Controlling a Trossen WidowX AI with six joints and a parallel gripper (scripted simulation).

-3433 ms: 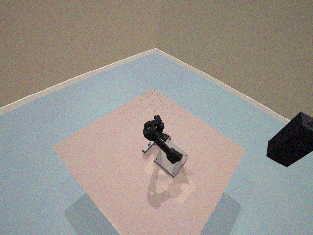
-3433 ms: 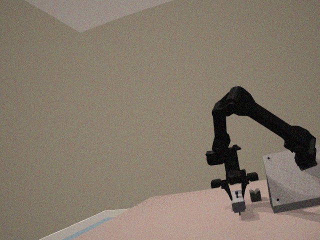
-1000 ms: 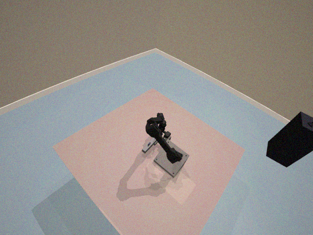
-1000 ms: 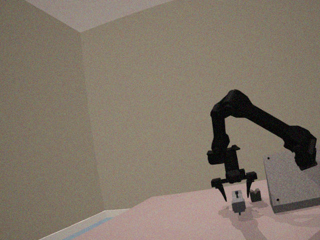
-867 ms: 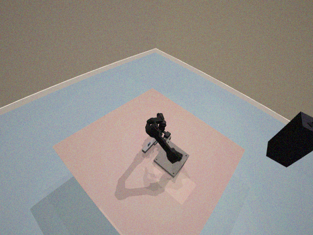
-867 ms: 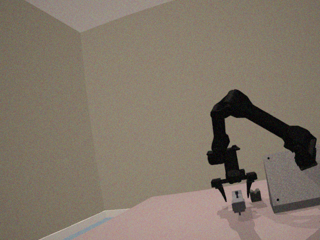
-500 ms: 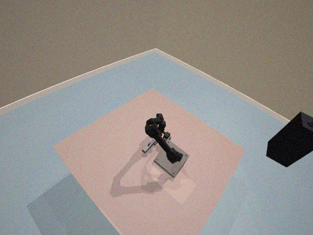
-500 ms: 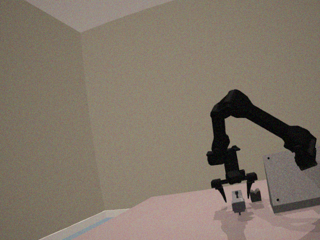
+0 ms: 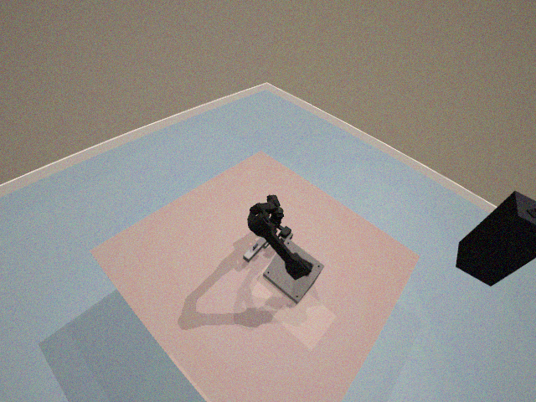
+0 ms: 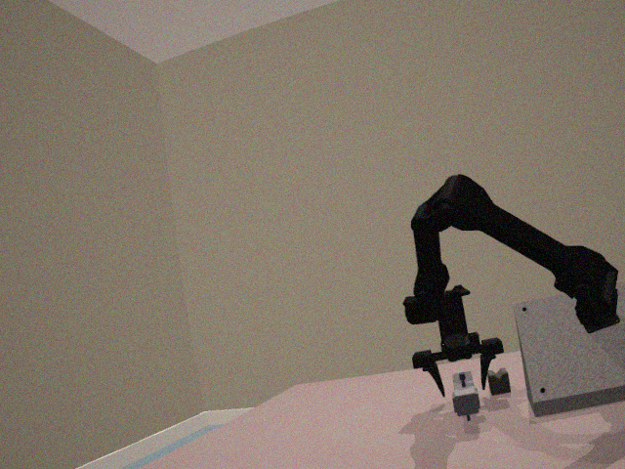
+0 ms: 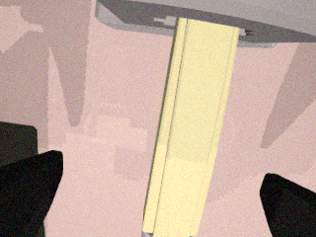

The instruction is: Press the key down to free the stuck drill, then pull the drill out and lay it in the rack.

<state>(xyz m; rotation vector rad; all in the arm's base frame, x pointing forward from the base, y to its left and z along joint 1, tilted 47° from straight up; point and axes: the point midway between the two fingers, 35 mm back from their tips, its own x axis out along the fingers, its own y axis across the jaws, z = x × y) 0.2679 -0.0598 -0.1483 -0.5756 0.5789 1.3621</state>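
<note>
The drill lies 4 cm to the left of my gripper tip and 3 cm above it. Round my gripper tip: rack: 8 cm behind, 2 cm to the right, 1 cm above; then blue key: 16 cm to the left, 4 cm above, 1 cm ahead; then grey holder block: 14 cm to the left, 2 cm above, 1 cm ahead.
</note>
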